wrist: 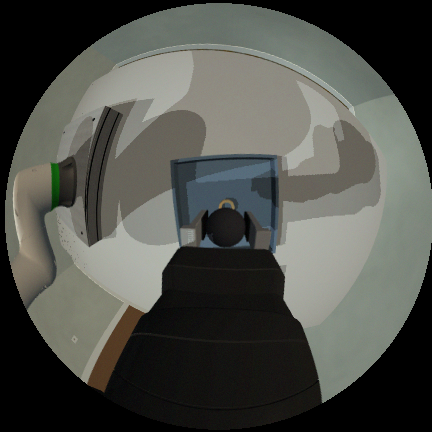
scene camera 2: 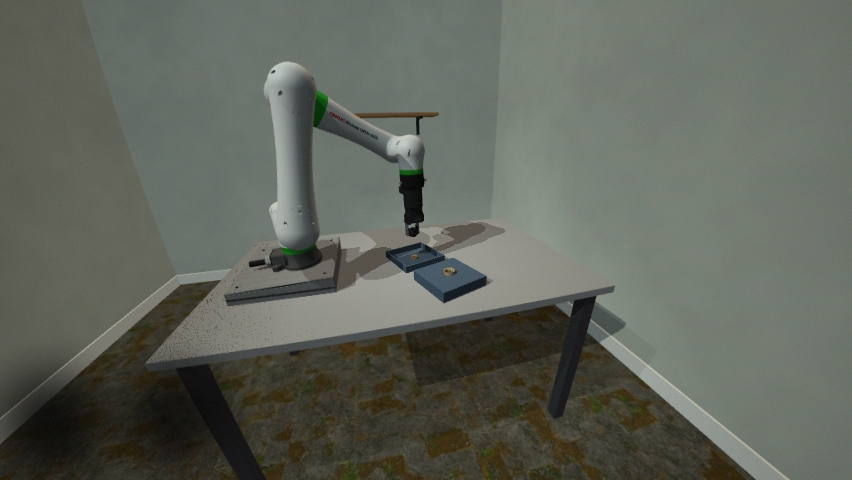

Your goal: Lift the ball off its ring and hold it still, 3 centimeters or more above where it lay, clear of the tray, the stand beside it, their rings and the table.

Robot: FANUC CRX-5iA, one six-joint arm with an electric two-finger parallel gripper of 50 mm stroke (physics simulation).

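Where they show: gripper, between the fingertips: point(wrist: 225, 219) point(scene camera 2: 412, 234); arm's base, origin of its link: point(wrist: 68, 181) point(scene camera 2: 303, 261).
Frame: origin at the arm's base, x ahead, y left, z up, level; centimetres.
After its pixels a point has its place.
A dark ball point(scene camera 2: 412, 231) {x 44.4, y -0.3, z 7.1 cm} point(wrist: 226, 227) {x 44.9, y 2.1, z 8.2 cm} is held between the two fingertips of my gripper point(scene camera 2: 411, 229) {x 44.9, y 2.0, z 5.0 cm} point(wrist: 225, 219) {x 44.9, y 2.0, z 5.0 cm}, which is shut on it. Ball and gripper hang in the air above the blue tray point(scene camera 2: 396, 261) {x 36.5, y -2.3, z -4.6 cm} point(wrist: 175, 200) {x 36.1, y 0.8, z -3.8 cm}, apart from it. A small tan ring point(scene camera 2: 414, 256) {x 45.4, y 2.5, z -5.7 cm} point(wrist: 227, 201) {x 45.3, y 2.6, z -5.3 cm} lies on the tray floor below the ball, with a visible gap between ring and ball in the scene view. A blue stand point(scene camera 2: 441, 288) {x 46.7, y -31.3, z -2.6 cm} is beside the tray, with another tan ring point(scene camera 2: 449, 271) {x 53.2, y -21.3, z -2.5 cm} on its top.
The robot's base plate point(scene camera 2: 280, 292) {x -6.1, y -15.8, z -3.7 cm} point(wrist: 102, 175) {x 12.9, y 2.4, z -5.9 cm} is at the left of the table point(scene camera 2: 524, 262) {x 88.9, y -16.8, z -6.6 cm} point(wrist: 245, 95) {x 43.5, y 26.7, z -6.6 cm}. A brown shelf point(scene camera 2: 399, 114) point(wrist: 117, 350) is on the back wall behind the arm. The stand is at the tray's near right corner in the scene view.
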